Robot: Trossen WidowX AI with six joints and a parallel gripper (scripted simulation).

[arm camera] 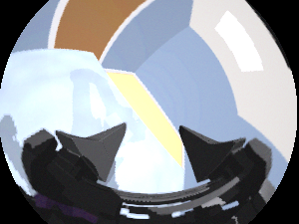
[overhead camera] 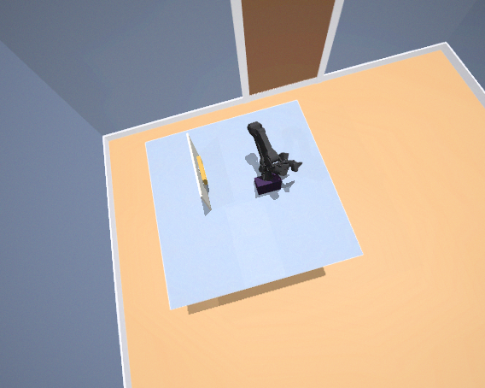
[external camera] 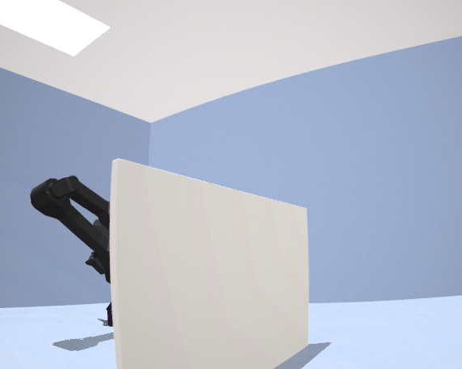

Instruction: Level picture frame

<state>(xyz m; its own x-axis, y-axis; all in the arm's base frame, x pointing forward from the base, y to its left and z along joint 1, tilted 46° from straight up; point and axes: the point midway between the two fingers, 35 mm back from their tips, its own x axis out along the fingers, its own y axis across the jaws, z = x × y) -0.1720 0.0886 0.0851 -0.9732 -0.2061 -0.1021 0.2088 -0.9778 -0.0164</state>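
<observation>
Right now my gripper tip is 63 cm short of the yellow picture frame, 20 cm to the left of it and 5 cm above it. From my gripper tip the other things lie so: panel 64 cm ahead, 20 cm to the right, 5 cm below.
</observation>
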